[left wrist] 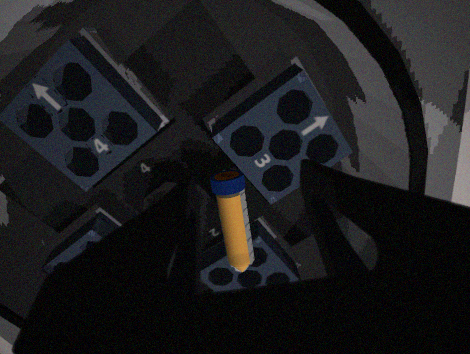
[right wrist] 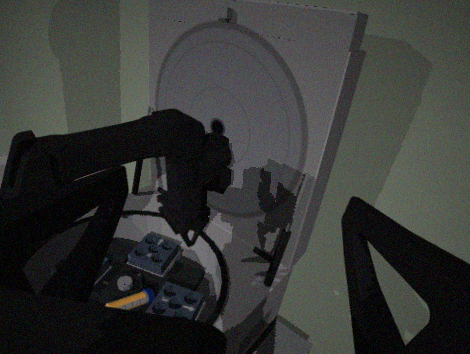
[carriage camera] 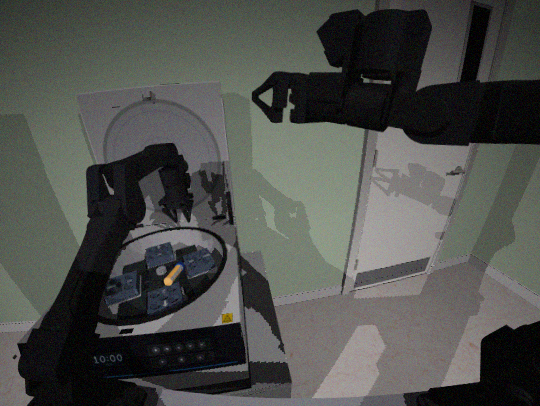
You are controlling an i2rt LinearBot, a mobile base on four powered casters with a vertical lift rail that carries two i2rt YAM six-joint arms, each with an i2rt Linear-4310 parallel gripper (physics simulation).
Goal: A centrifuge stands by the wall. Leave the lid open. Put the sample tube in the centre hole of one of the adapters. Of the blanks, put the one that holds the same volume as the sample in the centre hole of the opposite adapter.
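Places are measured from the left arm's base along level axes (x back, y right, z up), in millimetres.
Pixels of known places: left gripper, fingertip midpoint: (left wrist: 248, 178) (right wrist: 184, 239) (carriage camera: 183, 222); right gripper, fingertip midpoint: (right wrist: 236, 193) (carriage camera: 272, 97); left arm's base, origin of the base link: (carriage camera: 86, 405).
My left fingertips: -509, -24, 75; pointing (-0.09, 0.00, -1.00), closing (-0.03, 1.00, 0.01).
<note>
For each thing: its top centre in the pictures, then the offset to it from my left fingertips, as dx, dy, dz. "spot": a spot on its surface instead.
- tube, surface spot: (left wrist: 235, 225) (right wrist: 132, 297) (carriage camera: 174, 269) spot: +122, -4, -114
- centrifuge's round chamber rim, surface spot: (carriage camera: 224, 250) spot: +50, +157, -87
The centrifuge (carriage camera: 235, 295) stands by the wall with its lid (carriage camera: 200, 95) (right wrist: 325, 60) raised. Inside are adapters 4 (left wrist: 100, 105), 3 (left wrist: 272, 122), 2 (left wrist: 220, 257) and 1 (left wrist: 75, 250); their visible holes look dark and empty. A tube (carriage camera: 173, 274) (left wrist: 235, 225) (right wrist: 130, 300) with orange contents and a blue cap lies over the rotor, its cap near adapter 3 and its tip over adapter 2. My left gripper (carriage camera: 182, 220) (left wrist: 248, 178) is partly open and empty above the rotor, behind the tube in the carriage view. My right gripper (carriage camera: 256, 96) (right wrist: 236, 193) is open and empty, high at the right. Blanks do not show.
The centrifuge's round chamber rim (carriage camera: 224, 250) surrounds the adapters. Its control panel (carriage camera: 225, 345) is at the front. Lid struts (right wrist: 277, 260) stand at the rear. A green wall (carriage camera: 300, 225) is behind, with a white door (carriage camera: 405, 220) at the right.
</note>
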